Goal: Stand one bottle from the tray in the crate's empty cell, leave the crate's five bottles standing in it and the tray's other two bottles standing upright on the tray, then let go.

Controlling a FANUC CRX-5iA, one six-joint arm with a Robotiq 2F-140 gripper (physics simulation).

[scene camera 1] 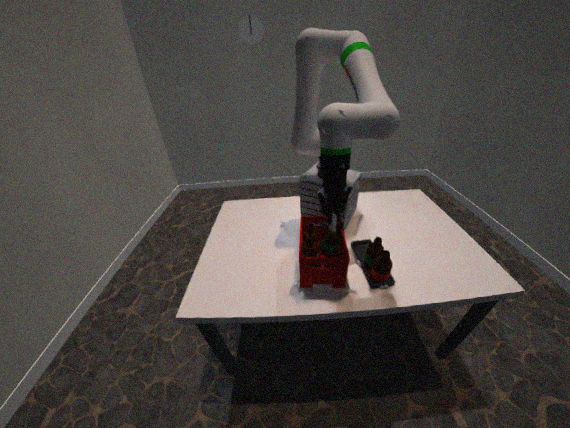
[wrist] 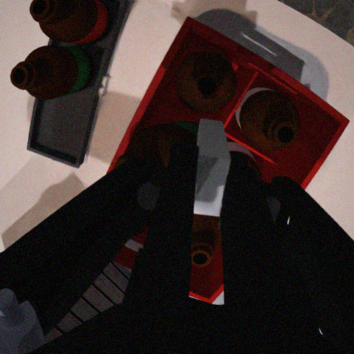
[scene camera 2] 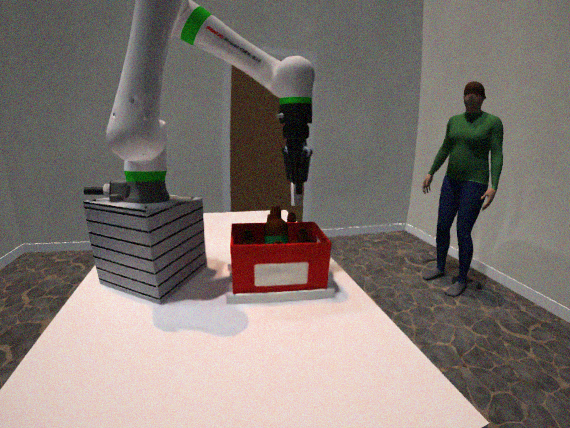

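Seen in the pictures: gripper, fingertip midpoint: (scene camera 1: 332, 229) (scene camera 2: 296, 204); arm's base, origin of the base link: (scene camera 2: 145, 199).
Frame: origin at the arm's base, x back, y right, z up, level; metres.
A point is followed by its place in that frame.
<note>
My gripper (scene camera 1: 334, 224) @(x -0.446, y 0.135, z -0.015 m) (scene camera 2: 297, 211) @(x -0.446, y 0.135, z -0.015 m) (wrist: 207, 140) is shut and empty, its fingertips together above the red crate (scene camera 1: 324, 274) @(x -0.515, y 0.177, z -0.179 m) (scene camera 2: 320, 266) @(x -0.469, y 0.267, z -0.161 m) (wrist: 320, 131). Several brown bottles are in the crate. One with a green band (scene camera 2: 276, 227) @(x -0.383, y 0.137, z -0.080 m) (wrist: 152, 142) rises higher above the rim than its neighbours; fingers hide part of it in the wrist view, and I cannot tell whether it sits fully in a cell. Two others (wrist: 205, 82) (wrist: 270, 120) are at one crate end. On the dark tray (scene camera 1: 361, 246) @(x -0.315, y -0.076, z -0.260 m) (wrist: 65, 127), a red-banded bottle (scene camera 1: 381, 267) @(x -0.545, y -0.046, z -0.159 m) (wrist: 75, 20) and a green-banded bottle (wrist: 52, 72) stand upright.
The tray lies beside the crate on the white table (scene camera 1: 250, 270) @(x -0.360, y 0.482, z -0.264 m) (scene camera 2: 225, 380) @(x -0.150, y 0.488, z -0.265 m). The striped robot base block (scene camera 2: 150, 250) @(x -0.018, y 0.178, z -0.096 m) stands behind the crate in scene camera 1. A person (scene camera 2: 472, 145) stands on the floor past the table.
</note>
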